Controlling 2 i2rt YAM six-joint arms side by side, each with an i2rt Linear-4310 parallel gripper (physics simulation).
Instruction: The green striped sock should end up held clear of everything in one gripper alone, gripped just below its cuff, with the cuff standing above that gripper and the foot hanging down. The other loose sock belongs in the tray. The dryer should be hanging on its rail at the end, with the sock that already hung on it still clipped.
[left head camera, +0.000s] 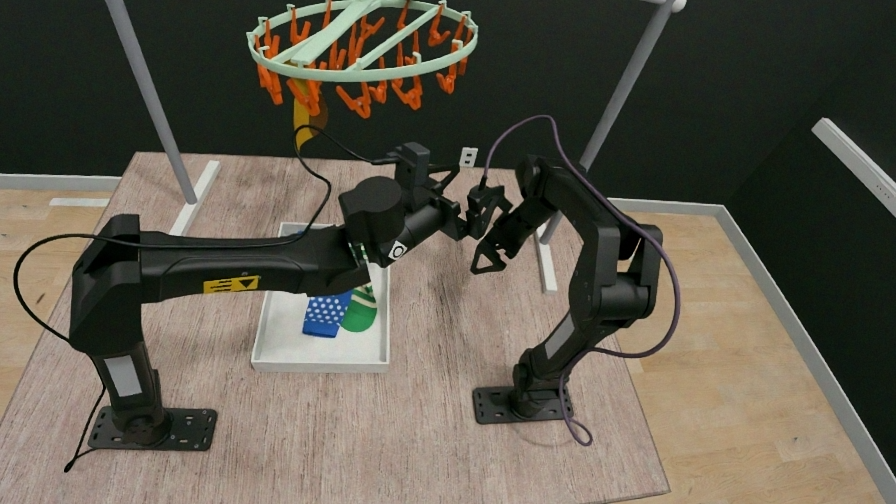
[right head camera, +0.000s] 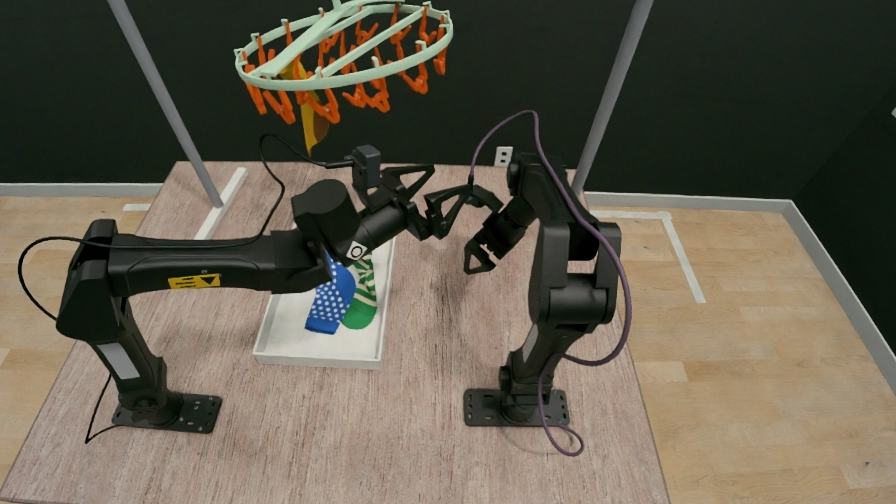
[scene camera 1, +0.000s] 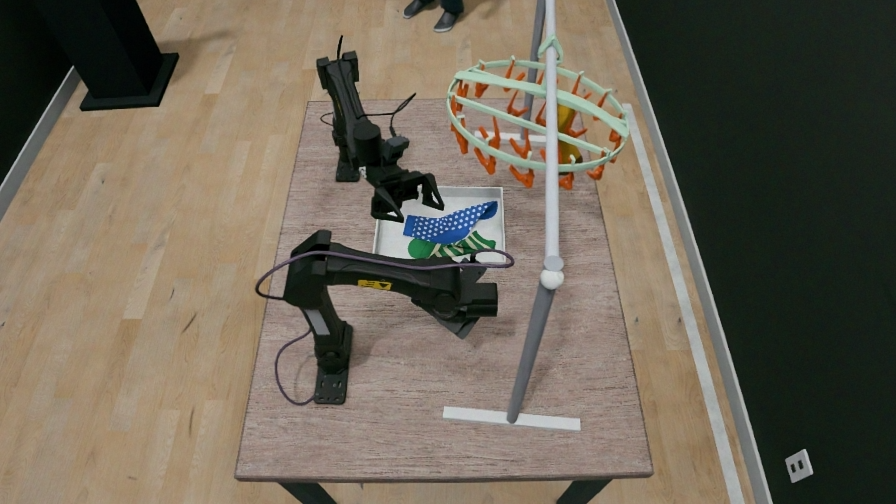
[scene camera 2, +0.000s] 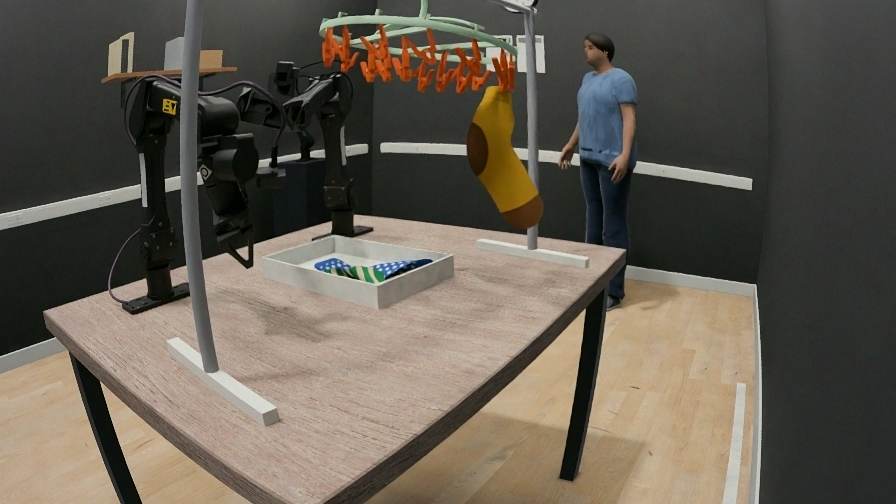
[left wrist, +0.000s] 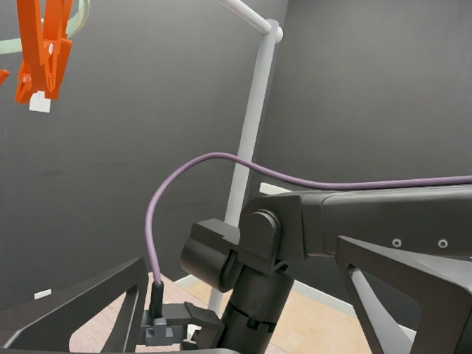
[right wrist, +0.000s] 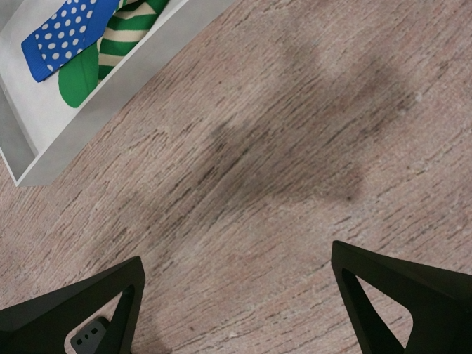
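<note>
The green striped sock (left head camera: 360, 318) (right head camera: 361, 313) (scene camera 1: 422, 248) (right wrist: 125, 35) and blue polka-dot sock (left head camera: 325, 313) (right head camera: 330, 300) (scene camera 1: 446, 226) (right wrist: 61, 36) lie in the white tray (left head camera: 322, 367) (scene camera 2: 413, 283) (right wrist: 125, 82), the blue partly over the green. The mint dryer (left head camera: 360, 75) (scene camera 1: 501, 82) (scene camera 2: 426, 25) hangs on its rail (scene camera 1: 551, 206); a mustard sock (scene camera 2: 501, 162) (left head camera: 302, 119) hangs clipped from it. My left gripper (scene camera 1: 421, 213) is open and empty, raised near the right arm. My right gripper (right wrist: 236, 260) is open and empty above the table, right of the tray.
The right arm's wrist (left wrist: 255, 295) is close in front of the left gripper. Rack posts (left head camera: 150, 94) (right head camera: 610, 100) stand on white feet (scene camera 1: 545, 421) (scene camera 2: 225, 388) behind the arms. Orange clips (left head camera: 357, 103) (left wrist: 45, 60) hang under the dryer. A person (scene camera 2: 606, 119) stands beyond the table.
</note>
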